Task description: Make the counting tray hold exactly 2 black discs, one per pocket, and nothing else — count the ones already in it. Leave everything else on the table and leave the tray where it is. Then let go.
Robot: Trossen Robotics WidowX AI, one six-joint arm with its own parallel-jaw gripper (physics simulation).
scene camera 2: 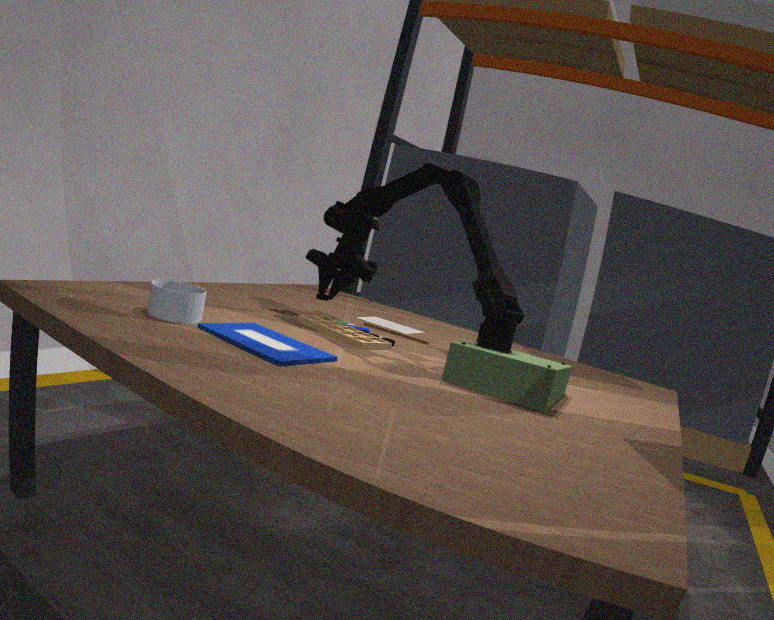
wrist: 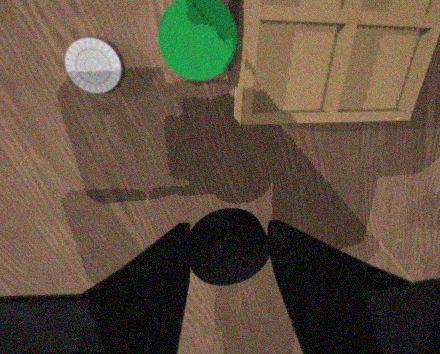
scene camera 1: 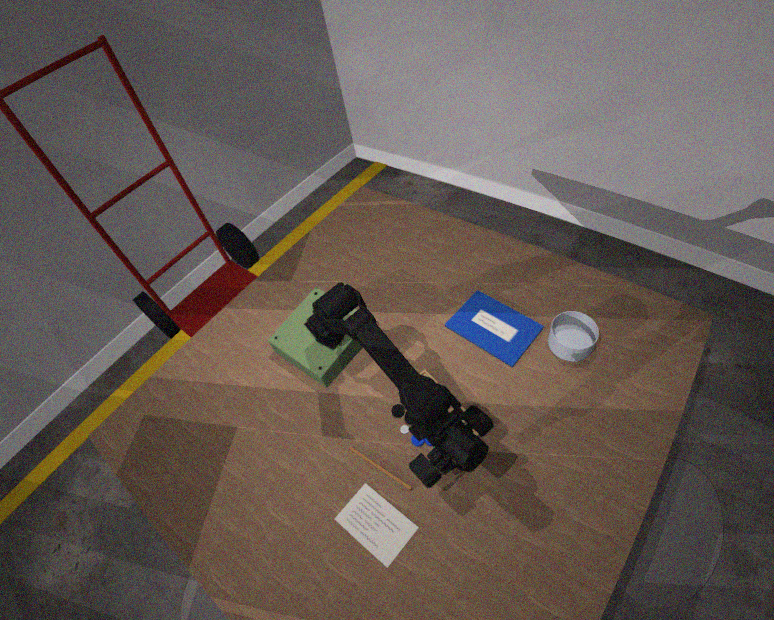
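Observation:
My gripper (wrist: pixel 229 232) (scene camera 2: pixel 324 297) is shut on a black disc (wrist: pixel 229 257) and holds it above the table, off the near end of the counting tray. The tan counting tray (wrist: pixel 325 117) (scene camera 2: pixel 381 346) lies on the table. In the wrist view its two nearest pockets look empty; its other pockets are cut off by the view's edge. In scene camera 1 the arm hides most of the tray. A green disc (wrist: pixel 197 47) lies beside the tray. Another black disc (scene camera 1: pixel 397 410) lies on the table near the tray.
A white ridged disc (wrist: pixel 93 65) lies left of the green one. A small white piece (scene camera 1: pixel 405 429) and a blue piece (scene camera 1: pixel 417 441) lie near the arm. A blue folder (scene camera 1: pixel 461 322), a round grey container (scene camera 1: pixel 573 349), an orange stick (scene camera 1: pixel 381 468) and a paper sheet (scene camera 1: pixel 376 526) are on the table.

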